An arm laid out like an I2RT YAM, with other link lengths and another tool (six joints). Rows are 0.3 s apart.
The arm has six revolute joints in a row. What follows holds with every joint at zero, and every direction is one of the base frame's. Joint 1 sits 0.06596 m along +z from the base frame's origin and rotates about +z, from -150 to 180 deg. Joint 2 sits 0.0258 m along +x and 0.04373 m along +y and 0.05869 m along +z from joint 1 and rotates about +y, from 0 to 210 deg. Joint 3 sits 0.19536 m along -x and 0.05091 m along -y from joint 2 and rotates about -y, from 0 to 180 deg. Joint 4 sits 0.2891 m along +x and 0.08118 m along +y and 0.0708 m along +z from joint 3 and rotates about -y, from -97 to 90 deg. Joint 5 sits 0.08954 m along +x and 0.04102 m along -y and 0.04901 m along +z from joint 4 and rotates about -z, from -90 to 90 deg. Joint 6 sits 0.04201 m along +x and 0.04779 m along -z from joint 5 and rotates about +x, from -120 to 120 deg. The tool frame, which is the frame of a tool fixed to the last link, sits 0.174 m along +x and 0.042 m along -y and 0.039 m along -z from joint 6; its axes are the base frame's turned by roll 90.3, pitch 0.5 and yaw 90 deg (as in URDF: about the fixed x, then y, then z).
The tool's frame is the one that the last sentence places.
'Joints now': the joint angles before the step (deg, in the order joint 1, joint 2, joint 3, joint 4, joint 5, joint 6). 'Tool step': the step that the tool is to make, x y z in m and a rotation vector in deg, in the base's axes. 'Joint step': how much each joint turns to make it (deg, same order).
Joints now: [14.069 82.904 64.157 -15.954 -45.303 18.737]
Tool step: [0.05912 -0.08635 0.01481 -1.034 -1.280 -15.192]
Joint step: [-9.226 -0.214 1.945 0.978 5.669 3.027]
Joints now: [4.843 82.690 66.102 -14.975 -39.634 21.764]
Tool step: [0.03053 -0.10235 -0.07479 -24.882 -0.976 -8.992]
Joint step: [-2.071 7.047 1.478 -4.215 20.571 -18.141]
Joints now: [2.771 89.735 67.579 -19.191 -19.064 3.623]
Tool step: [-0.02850 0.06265 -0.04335 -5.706 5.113 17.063]
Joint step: [6.557 7.296 4.267 -6.922 -3.569 -11.921]
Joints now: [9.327 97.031 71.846 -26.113 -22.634 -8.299]
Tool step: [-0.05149 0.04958 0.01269 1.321 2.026 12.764]
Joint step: [4.434 -5.441 -2.086 -7.833 -6.323 -6.318]
